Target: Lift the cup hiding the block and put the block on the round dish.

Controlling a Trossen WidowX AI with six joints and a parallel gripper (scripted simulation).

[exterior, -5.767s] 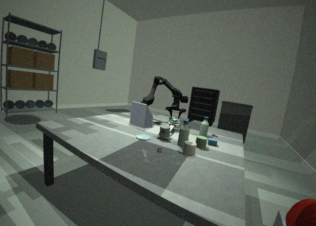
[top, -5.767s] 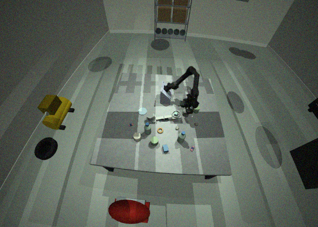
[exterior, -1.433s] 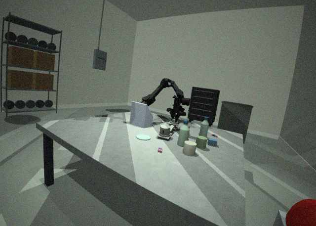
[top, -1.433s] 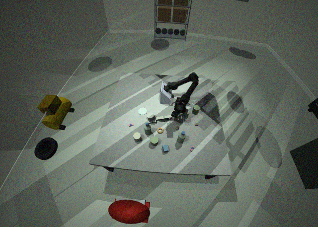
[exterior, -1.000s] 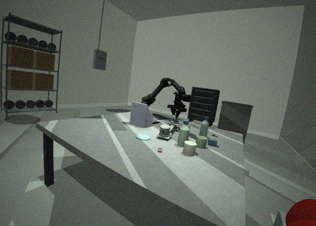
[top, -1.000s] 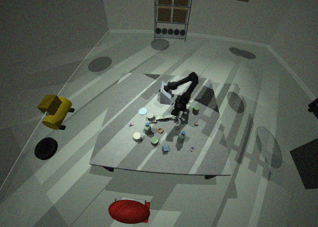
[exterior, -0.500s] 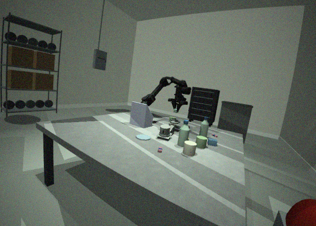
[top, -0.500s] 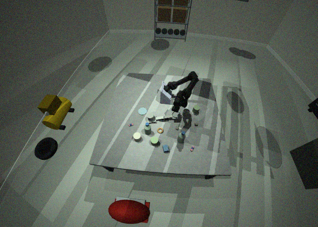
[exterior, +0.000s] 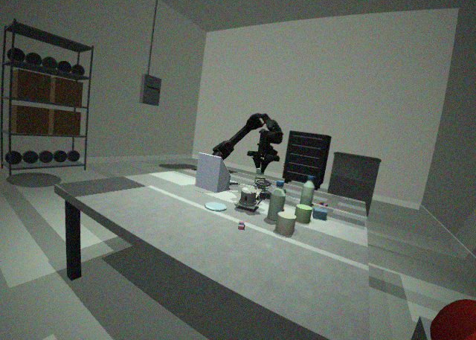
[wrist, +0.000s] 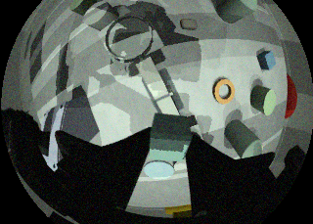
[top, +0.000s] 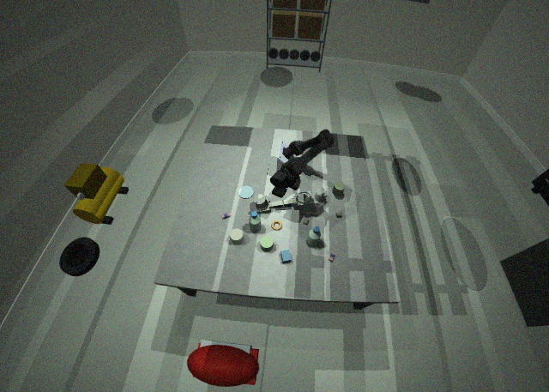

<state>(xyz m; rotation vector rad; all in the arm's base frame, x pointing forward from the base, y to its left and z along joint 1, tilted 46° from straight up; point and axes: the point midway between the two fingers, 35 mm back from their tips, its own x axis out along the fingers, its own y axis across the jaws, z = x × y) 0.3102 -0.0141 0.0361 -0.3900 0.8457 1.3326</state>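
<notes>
The round pale-blue dish is 240 mm to the right of my gripper tip, 160 mm below it and 80 mm behind it. Round my gripper tip: blue block (320 mm ahead, 140 mm below, 60 mm to the left); cream cylinder (260 mm ahead, 230 mm to the right, 120 mm below).
</notes>
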